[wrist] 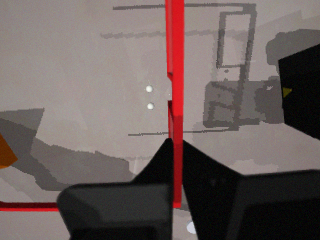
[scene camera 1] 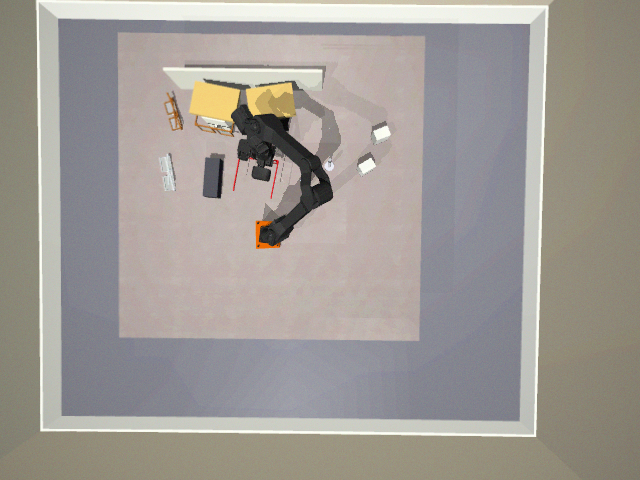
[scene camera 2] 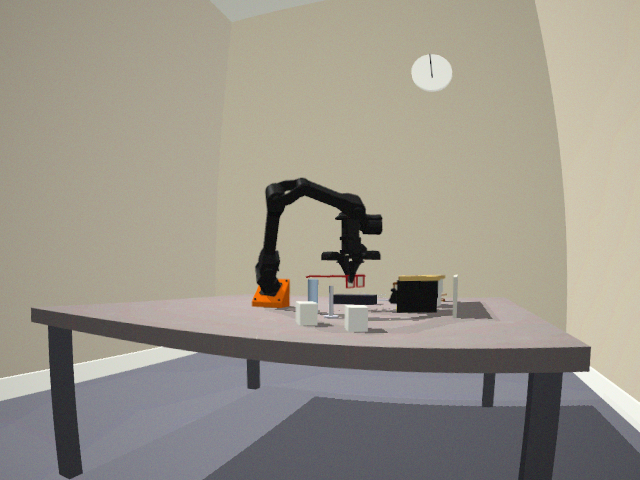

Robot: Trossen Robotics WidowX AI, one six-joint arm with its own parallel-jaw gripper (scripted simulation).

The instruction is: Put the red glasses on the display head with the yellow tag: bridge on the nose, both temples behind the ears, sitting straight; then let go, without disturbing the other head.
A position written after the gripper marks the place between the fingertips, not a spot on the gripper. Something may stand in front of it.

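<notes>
You'd see the gripper [scene camera 2: 350,283] here, and it's visible in the wrist view [wrist: 173,143] and in scene camera 1 [scene camera 1: 270,161] as well. There's a dark case [scene camera 1: 213,172] too, but in the wrist view the case is out of frame. And there's a white panel [scene camera 1: 241,79].
</notes>
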